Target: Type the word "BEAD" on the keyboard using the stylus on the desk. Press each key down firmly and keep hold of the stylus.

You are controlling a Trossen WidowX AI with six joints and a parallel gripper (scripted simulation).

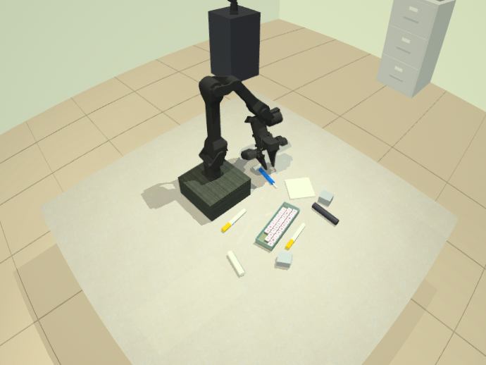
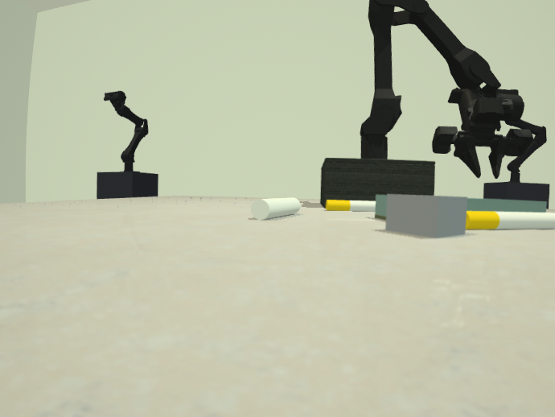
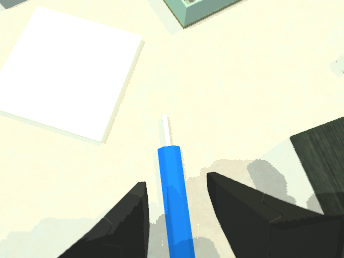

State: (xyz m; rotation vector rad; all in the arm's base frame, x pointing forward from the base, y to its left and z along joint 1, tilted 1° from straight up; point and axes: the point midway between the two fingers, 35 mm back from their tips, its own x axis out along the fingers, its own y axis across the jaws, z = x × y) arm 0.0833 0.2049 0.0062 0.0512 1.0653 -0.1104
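Now: gripper tip 6 cm above the blue stylus and 1 cm short of it. Also, from my gripper tip: white cylinder (35 cm to the right, 23 cm ahead, 6 cm below); dark cylinder (27 cm ahead, 5 cm below, 4 cm to the left); paper sheet (11 cm ahead, 6 cm to the left, 6 cm below).
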